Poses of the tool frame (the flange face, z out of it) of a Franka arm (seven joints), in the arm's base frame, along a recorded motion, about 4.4 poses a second.
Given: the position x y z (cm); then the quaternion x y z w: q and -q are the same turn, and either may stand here.
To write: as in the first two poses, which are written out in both.
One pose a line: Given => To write
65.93 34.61 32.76 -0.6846 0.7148 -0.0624 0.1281 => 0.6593 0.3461 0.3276 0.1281 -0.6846 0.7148 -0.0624
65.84 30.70 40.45 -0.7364 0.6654 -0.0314 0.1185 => 0.6584 0.3070 0.4045 0.1185 -0.7364 0.6654 -0.0314
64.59 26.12 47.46 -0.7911 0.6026 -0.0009 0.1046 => 0.6459 0.2612 0.4746 0.1046 -0.7911 0.6026 -0.0009
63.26 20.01 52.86 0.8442 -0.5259 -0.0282 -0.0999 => 0.6326 0.2001 0.5286 0.0999 -0.8442 0.5259 0.0282
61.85 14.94 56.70 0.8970 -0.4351 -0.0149 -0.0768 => 0.6185 0.1494 0.5670 0.0768 -0.8970 0.4351 0.0149
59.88 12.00 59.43 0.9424 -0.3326 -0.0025 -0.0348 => 0.5988 0.1200 0.5943 0.0348 -0.9424 0.3326 0.0025
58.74 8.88 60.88 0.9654 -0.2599 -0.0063 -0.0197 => 0.5874 0.0888 0.6088 0.0197 -0.9654 0.2599 0.0063
